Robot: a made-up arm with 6 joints.
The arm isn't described. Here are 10 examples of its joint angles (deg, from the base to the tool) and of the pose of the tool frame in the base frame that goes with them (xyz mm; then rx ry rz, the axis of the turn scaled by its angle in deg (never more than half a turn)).
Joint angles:
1: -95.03 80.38 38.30 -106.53 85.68 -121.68
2: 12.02 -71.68 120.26 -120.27 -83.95 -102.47
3: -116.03 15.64 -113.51 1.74 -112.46 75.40
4: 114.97 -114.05 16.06 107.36 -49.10 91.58
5: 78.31 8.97 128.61 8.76 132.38 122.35
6: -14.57 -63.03 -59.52 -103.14 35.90 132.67
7: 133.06 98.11 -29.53 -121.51 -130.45 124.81
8: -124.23 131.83 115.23 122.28 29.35 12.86
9: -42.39 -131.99 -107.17 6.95 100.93 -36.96
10: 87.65 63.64 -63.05 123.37 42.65 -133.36
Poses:
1: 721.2 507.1 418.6 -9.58 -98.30 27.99
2: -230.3 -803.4 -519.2 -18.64 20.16 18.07
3: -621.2 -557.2 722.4 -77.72 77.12 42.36
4: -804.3 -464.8 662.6 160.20 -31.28 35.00
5: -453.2 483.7 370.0 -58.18 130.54 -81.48
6: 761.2 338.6 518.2 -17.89 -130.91 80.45
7: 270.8 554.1 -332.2 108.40 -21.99 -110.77
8: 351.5 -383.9 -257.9 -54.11 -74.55 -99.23
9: 604.4 -702.4 714.7 13.99 147.92 55.63
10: -286.4 1020.1 -873.0 73.30 43.81 -23.64
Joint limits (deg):
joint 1: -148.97..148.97
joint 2: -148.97..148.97
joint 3: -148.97..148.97
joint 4: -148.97..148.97
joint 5: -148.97..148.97
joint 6: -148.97..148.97
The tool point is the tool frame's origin. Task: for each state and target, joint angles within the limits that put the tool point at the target. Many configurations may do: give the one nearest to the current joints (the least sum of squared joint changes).
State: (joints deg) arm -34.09 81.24 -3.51 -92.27 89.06 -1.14
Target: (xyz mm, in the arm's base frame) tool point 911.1 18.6 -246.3
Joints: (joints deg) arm -42.64 113.60 -11.52 -92.08 80.96 -3.70
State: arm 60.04 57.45 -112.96 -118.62 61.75 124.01
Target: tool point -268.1 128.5 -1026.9
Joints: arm 69.17 65.12 -90.43 -145.03 42.06 122.56
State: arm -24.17 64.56 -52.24 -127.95 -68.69 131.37
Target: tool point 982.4 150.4 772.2
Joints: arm -11.48 64.95 -47.58 -138.06 -49.88 135.18
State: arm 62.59 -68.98 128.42 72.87 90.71 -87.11
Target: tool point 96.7 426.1 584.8
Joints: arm 32.15 -69.23 126.95 64.92 78.26 -83.88
